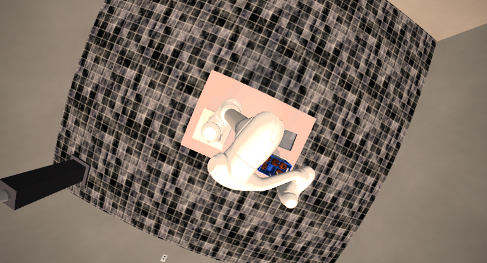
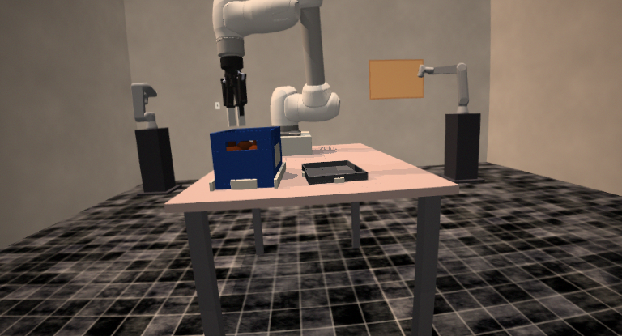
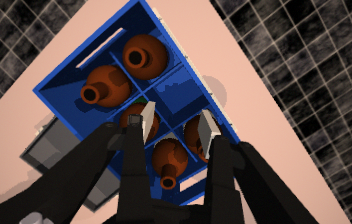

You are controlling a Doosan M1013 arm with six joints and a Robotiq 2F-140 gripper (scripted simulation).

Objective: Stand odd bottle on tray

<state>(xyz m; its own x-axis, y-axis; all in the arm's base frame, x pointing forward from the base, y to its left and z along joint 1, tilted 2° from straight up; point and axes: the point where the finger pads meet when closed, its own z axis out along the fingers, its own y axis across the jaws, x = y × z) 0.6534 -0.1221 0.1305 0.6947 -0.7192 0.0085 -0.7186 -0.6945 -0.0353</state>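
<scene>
The blue crate is 14 cm below my hand and 4 cm to the left of it. Also, from my hand: dark tray 32 cm to the left, 21 cm below, 1 cm behind; bottle 13 cm below, 9 cm to the left, 9 cm behind.
</scene>
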